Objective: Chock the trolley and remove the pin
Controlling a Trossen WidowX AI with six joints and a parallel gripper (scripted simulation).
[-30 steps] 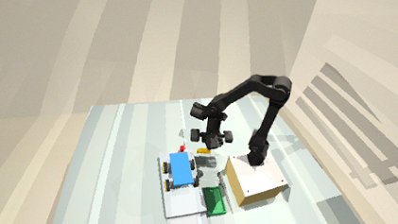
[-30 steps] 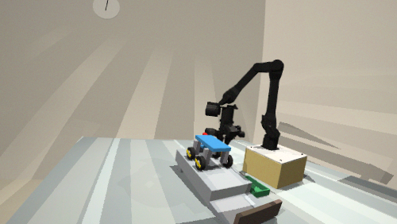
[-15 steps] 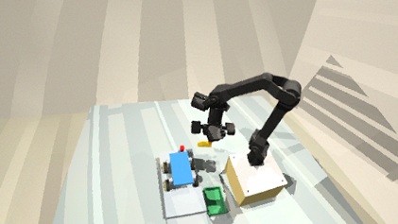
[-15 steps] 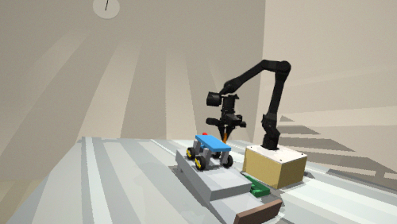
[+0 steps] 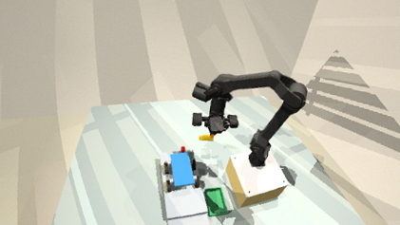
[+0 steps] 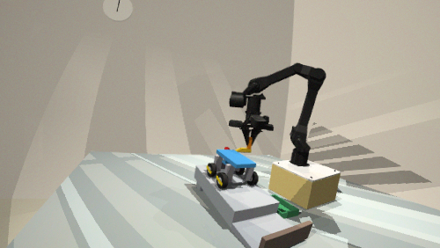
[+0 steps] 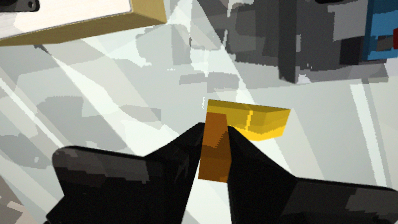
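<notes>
Now: the yellow chock 2 cm ahead of my gripper tip and 1 cm below it. The rest, counted from my gripper tip: blue-topped trolley (16 cm to the left, 13 cm ahead, 6 cm below); then red-headed stop pin (13 cm ahead, 7 cm to the left, 4 cm below); then grey ramp (17 cm to the left, 13 cm ahead, 12 cm below).
</notes>
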